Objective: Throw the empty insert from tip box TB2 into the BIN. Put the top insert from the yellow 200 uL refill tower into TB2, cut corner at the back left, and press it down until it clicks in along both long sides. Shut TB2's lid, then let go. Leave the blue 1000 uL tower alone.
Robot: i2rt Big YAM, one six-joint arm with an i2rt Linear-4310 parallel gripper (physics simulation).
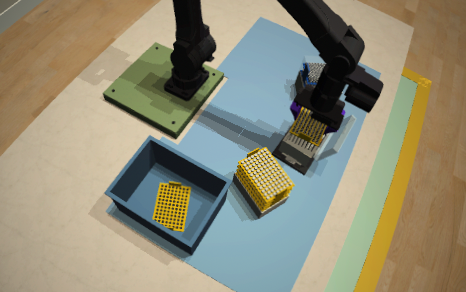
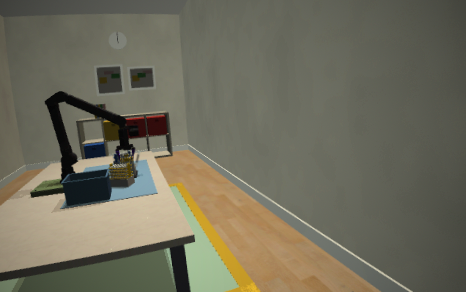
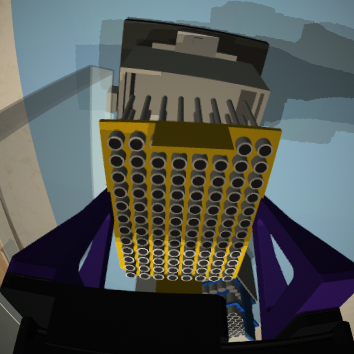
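My gripper (image 1: 317,120) (image 2: 125,150) (image 3: 184,197) is shut on a yellow insert (image 1: 309,129) (image 3: 187,187) full of tips, its purple fingers on the long sides. The insert is over tip box TB2 (image 1: 298,157) (image 3: 192,65), with its tips pointing down at the opening; how deep they reach is unclear. TB2's transparent lid (image 1: 345,137) (image 3: 102,92) stands open along one long side. The yellow refill tower (image 1: 264,175) (image 2: 121,172) stands beside TB2. The empty yellow insert (image 1: 171,206) lies in the blue BIN (image 1: 132,170) (image 2: 89,190). I cannot make out the cut corner.
The blue tower (image 1: 314,75) (image 3: 235,322) stands close behind TB2, partly hidden by the arm and gripper. The green base plate (image 1: 135,95) (image 2: 45,189) carries the arm. A blue mat (image 1: 240,265) lies under the boxes.
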